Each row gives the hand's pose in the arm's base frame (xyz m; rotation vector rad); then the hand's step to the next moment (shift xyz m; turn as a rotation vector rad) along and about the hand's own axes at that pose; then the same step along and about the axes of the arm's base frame.
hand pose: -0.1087 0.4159 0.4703 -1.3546 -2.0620 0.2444
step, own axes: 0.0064 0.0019 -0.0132 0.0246 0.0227 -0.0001
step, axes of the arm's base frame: 0.0078 0.0039 0.0119 0.0109 0.0317 -0.0007
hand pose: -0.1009 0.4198 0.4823 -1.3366 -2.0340 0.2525
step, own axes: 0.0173 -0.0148 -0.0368 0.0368 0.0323 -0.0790
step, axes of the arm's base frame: 0.0082 0.0010 0.0425 0.0649 0.0310 0.0589
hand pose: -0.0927 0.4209 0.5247 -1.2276 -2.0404 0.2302
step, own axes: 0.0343 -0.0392 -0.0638 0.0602 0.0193 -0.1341
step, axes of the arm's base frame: 0.0059 -0.0057 0.0820 0.0861 0.0320 0.1164
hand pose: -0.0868 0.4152 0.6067 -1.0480 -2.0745 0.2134
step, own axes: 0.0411 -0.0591 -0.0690 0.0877 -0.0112 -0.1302
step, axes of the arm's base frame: -0.0013 -0.0206 0.0976 0.0551 0.0334 0.1436
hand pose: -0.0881 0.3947 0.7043 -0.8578 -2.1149 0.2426
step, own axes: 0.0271 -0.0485 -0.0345 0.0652 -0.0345 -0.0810
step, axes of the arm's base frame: -0.0095 -0.0227 0.0606 0.0161 0.0071 0.1081
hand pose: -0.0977 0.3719 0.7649 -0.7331 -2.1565 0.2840
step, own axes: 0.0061 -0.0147 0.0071 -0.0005 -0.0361 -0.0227
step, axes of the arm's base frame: -0.0144 -0.0079 0.0057 0.0030 -0.0304 0.0298
